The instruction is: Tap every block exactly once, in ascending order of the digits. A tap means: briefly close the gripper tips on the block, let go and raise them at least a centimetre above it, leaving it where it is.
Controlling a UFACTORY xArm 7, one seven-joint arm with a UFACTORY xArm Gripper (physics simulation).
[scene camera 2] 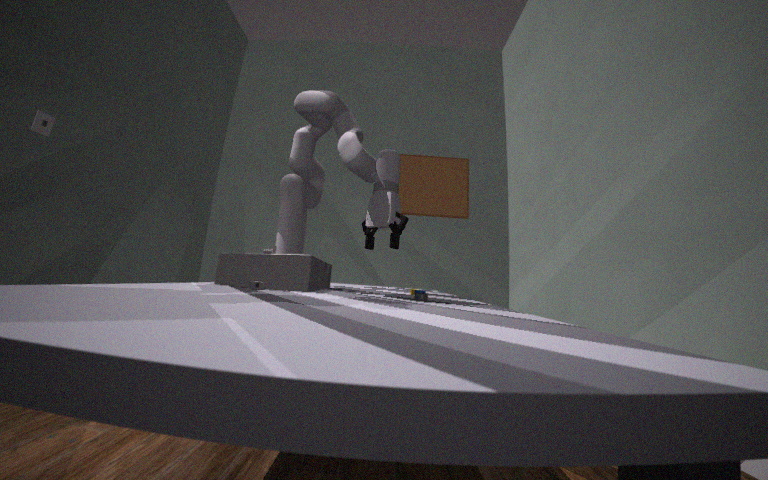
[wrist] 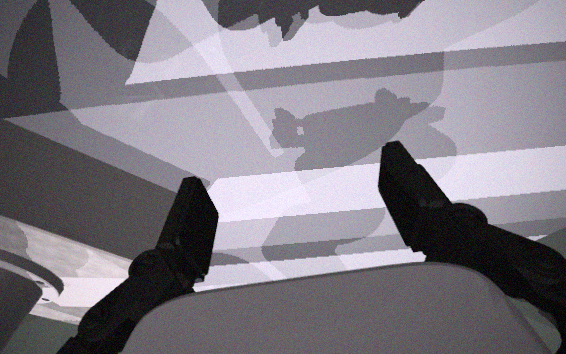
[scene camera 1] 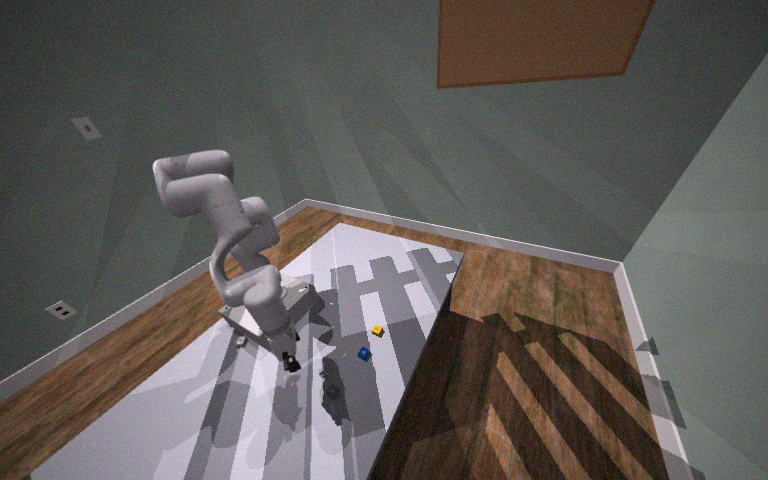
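Note:
My gripper (scene camera 1: 293,350) (scene camera 2: 382,245) (wrist: 292,180) is open and empty, high above the table (scene camera 1: 135,418) (scene camera 2: 141,345). A blue block (scene camera 1: 364,353) (scene camera 2: 419,293) and a yellow block (scene camera 1: 377,330) (scene camera 2: 412,292) lie close together, apart from each other, to the right of the gripper. A small whitish block (scene camera 1: 241,341) (scene camera 2: 256,284) lies beside the robot's base, left of the gripper. The digits are too small to read. A dark patch right of the gripper in the first scene view has a faint grey shape that I cannot make out. No block shows between the fingers in the wrist view.
The robot's base box (scene camera 1: 305,297) (scene camera 2: 266,270) stands on the table behind the gripper. Strong striped shadows cross the table top. The table's long edge lies right of the blue and yellow blocks in the first scene view. An orange board (scene camera 1: 538,42) (scene camera 2: 434,186) hangs on the wall.

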